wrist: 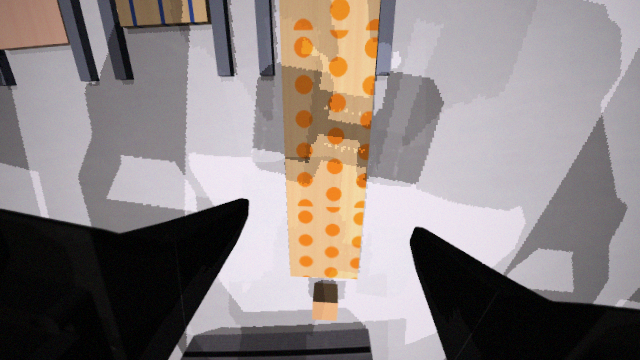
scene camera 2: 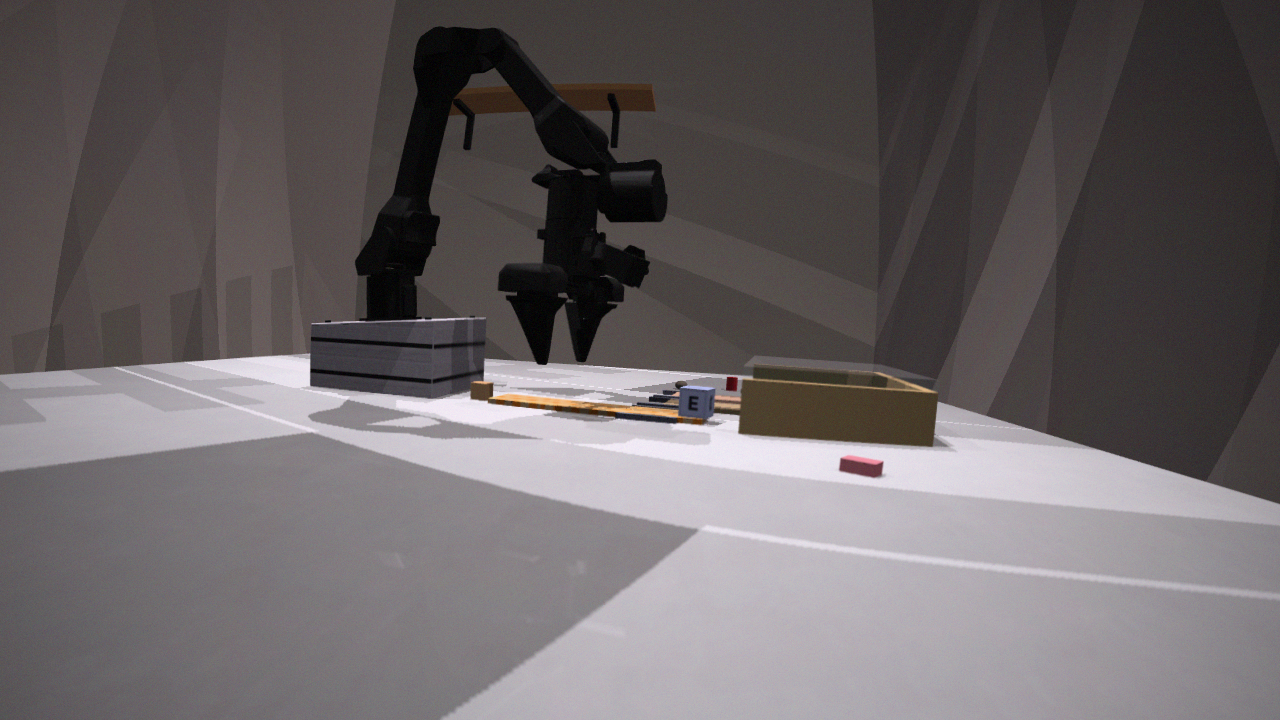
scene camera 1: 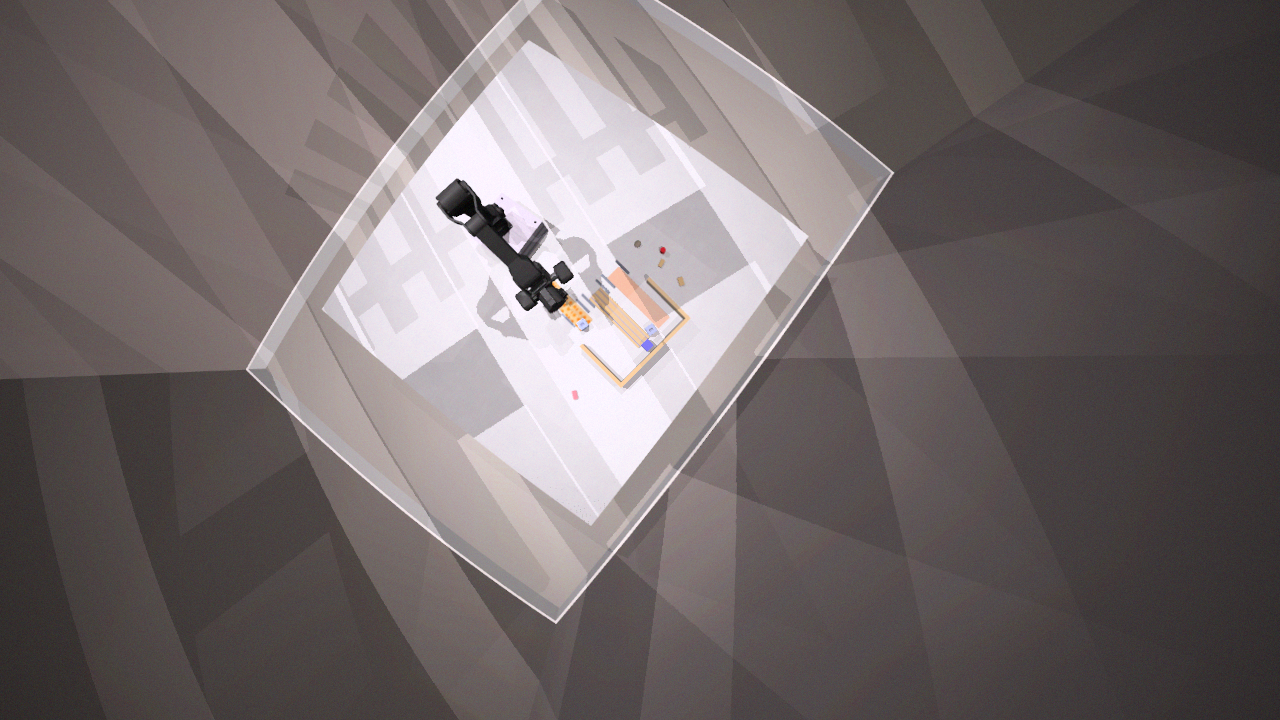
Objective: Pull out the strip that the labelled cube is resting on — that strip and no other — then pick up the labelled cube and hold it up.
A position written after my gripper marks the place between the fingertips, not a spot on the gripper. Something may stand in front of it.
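My gripper (scene camera 2: pixel 562 363) is open and holds nothing, and I can find my gripper (wrist: pixel 331 221) here too. There is also a tan block (wrist: pixel 325 296).
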